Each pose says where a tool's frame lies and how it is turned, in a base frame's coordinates. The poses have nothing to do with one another.
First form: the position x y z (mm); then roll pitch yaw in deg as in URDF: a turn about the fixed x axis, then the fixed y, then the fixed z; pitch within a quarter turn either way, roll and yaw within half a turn.
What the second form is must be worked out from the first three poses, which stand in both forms.
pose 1, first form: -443.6 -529.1 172.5 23.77 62.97 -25.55
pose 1, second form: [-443.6 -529.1 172.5], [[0.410 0.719 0.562], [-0.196 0.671 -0.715], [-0.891 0.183 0.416]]
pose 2, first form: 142.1 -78.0 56.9 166.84 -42.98 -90.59
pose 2, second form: [142.1 -78.0 56.9], [[-0.008 -0.972 -0.234], [-0.732 0.165 -0.661], [0.682 0.167 -0.712]]
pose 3, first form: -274.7 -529.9 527.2 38.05 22.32 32.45
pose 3, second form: [-274.7 -529.9 527.2], [[0.781 -0.225 0.583], [0.496 0.790 -0.360], [-0.380 0.570 0.728]]
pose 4, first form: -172.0 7.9 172.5 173.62 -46.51 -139.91
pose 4, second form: [-172.0 7.9 172.5], [[-0.527 -0.578 -0.623], [-0.443 0.812 -0.379], [0.725 0.076 -0.684]]
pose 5, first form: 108.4 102.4 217.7 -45.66 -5.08 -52.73
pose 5, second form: [108.4 102.4 217.7], [[0.603 0.595 0.532], [-0.793 0.373 0.482], [0.089 -0.712 0.696]]
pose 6, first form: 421.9 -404.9 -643.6 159.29 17.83 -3.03
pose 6, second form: [421.9 -404.9 -643.6], [[0.951 0.059 -0.305], [-0.050 -0.940 -0.338], [-0.306 0.337 -0.890]]
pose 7, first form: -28.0 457.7 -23.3 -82.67 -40.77 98.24
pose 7, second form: [-28.0 457.7 -23.3], [[-0.109 -0.219 -0.970], [0.750 0.623 -0.225], [0.653 -0.751 0.097]]
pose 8, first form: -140.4 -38.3 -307.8 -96.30 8.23 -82.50
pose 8, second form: [-140.4 -38.3 -307.8], [[0.129 -0.127 0.983], [-0.981 0.127 0.145], [-0.143 -0.984 -0.109]]
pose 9, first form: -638.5 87.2 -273.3 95.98 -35.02 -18.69
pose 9, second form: [-638.5 87.2 -273.3], [[0.776 -0.574 -0.262], [-0.262 0.084 -0.961], [0.574 0.814 -0.085]]
